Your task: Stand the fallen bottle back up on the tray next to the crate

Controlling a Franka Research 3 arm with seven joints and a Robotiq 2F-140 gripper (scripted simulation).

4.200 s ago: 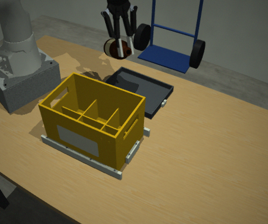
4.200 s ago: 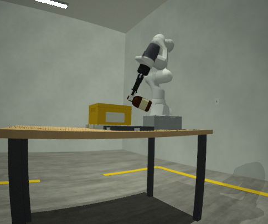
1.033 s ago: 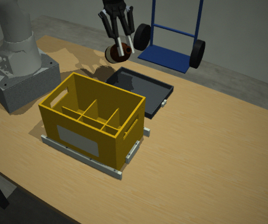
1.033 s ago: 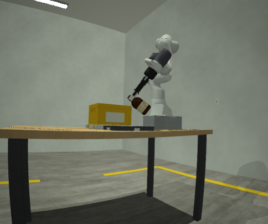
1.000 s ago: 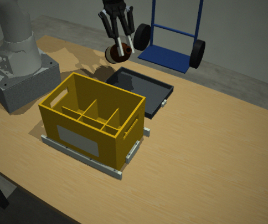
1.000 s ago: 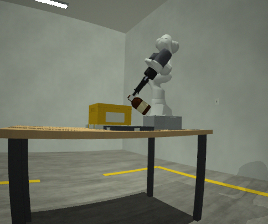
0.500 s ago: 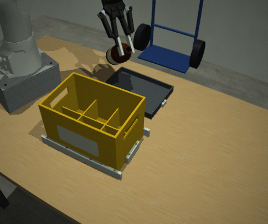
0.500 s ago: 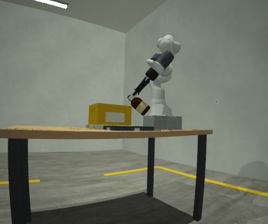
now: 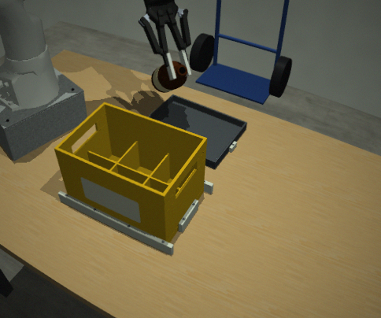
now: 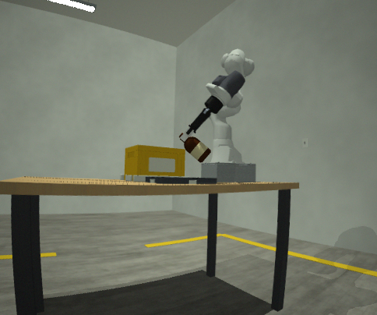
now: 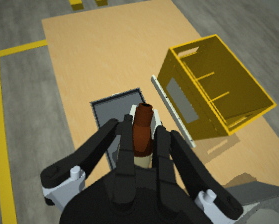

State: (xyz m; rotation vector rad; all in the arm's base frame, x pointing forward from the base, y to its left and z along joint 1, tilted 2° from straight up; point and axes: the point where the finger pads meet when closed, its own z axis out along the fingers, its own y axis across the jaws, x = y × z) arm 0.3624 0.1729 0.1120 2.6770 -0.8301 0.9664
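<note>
My gripper is now 50 mm above the bottle, 20 mm to the right of it and 20 mm past it. The rest, counted from my hand: yellow crate 260 mm to the right, 130 mm below, 40 mm ahead; then tray 200 mm below, 40 mm ahead, 20 mm to the left.
</note>
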